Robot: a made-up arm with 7 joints.
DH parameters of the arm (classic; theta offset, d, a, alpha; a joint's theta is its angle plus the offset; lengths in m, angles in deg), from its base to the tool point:
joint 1: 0 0.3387 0 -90
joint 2: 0 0 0 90
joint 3: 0 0.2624 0.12 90
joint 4: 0 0 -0.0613 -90
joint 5: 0 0.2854 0 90
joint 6: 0 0 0.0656 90
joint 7: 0 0 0 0
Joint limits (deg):
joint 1: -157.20..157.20
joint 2: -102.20..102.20
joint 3: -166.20..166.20
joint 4: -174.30..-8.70
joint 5: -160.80..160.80
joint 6: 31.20..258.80
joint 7: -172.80..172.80
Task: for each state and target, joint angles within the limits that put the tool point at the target. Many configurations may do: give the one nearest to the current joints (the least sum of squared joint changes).
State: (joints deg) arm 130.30 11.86 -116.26 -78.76 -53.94 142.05 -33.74
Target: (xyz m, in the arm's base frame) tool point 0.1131 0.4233 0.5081
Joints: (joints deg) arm 157.20 19.74 -97.50 -120.46 -66.05 158.39 -33.74
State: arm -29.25 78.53 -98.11 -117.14 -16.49 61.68 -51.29
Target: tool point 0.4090 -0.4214 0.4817
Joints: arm 0.63 82.08 -100.75 -70.76 -17.43 75.27 -51.29
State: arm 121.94 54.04 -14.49 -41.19 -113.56 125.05 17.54
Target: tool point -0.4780 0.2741 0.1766
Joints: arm 143.90 58.41 2.14 -75.21 -118.89 140.38 17.54
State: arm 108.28 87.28 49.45 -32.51 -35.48 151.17 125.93
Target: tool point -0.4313 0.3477 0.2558
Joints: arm 134.46 98.18 48.37 -8.70 -37.61 184.58 125.93
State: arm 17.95 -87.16 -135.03 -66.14 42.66 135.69 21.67
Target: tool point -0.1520 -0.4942 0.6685
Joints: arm 29.66 -34.88 -103.17 -66.14 41.67 146.93 21.67
